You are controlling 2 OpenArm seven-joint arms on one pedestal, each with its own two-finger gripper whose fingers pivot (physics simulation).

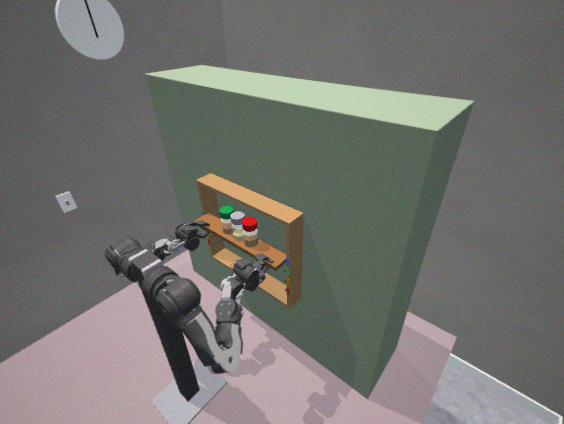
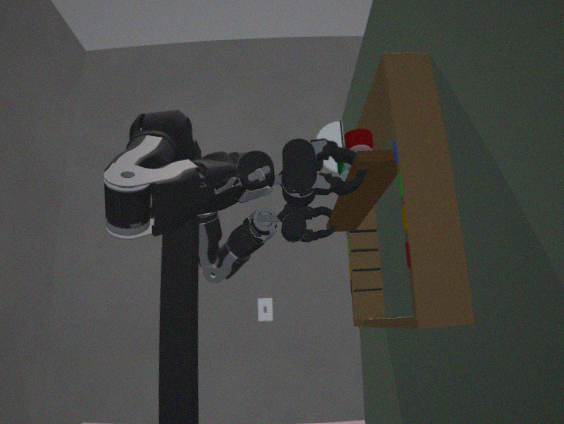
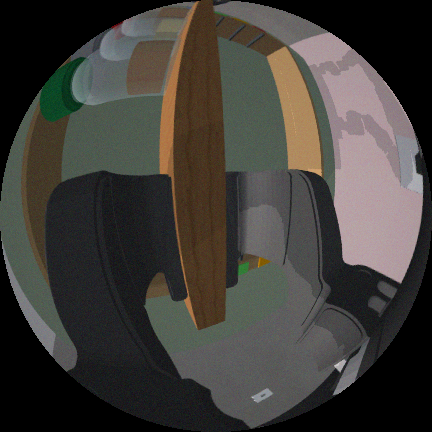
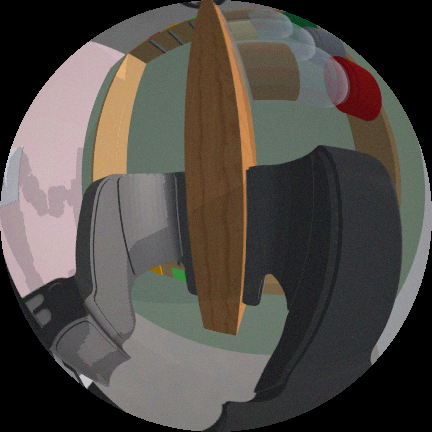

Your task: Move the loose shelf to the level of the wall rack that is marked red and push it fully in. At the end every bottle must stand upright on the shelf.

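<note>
The loose shelf (image 1: pixel 268 253) (image 2: pixel 362 192) (image 3: pixel 200 150) (image 4: pixel 215 150) is roughly level in front of the rack (image 1: pixel 295 260) (image 2: pixel 431 200), near its upper marks. The red mark (image 1: pixel 288 291) (image 2: pixel 408 254) is the lowest of the coloured marks. My left gripper (image 1: pixel 206 226) (image 2: pixel 332 221) (image 3: pixel 204 250) is shut on one shelf end, and my right gripper (image 1: pixel 267 260) (image 2: pixel 359 166) (image 4: pixel 220 250) on the other. A green-capped bottle (image 1: pixel 227 224) (image 3: pixel 62 92), a grey-capped bottle (image 1: pixel 238 231) and a red-capped bottle (image 1: pixel 250 238) (image 4: pixel 360 90) stand upright on the shelf. How far the shelf's back edge is from the rack is hard to tell.
The rack hangs on a green wall block (image 1: pixel 340 160). Its bottom board (image 3: pixel 295 115) (image 4: pixel 112 125) lies below the shelf, and its top board (image 1: pixel 255 197) above the bottles. Dark slots (image 2: pixel 365 250) show on one inner side panel. Blue, green and orange marks sit above the red one.
</note>
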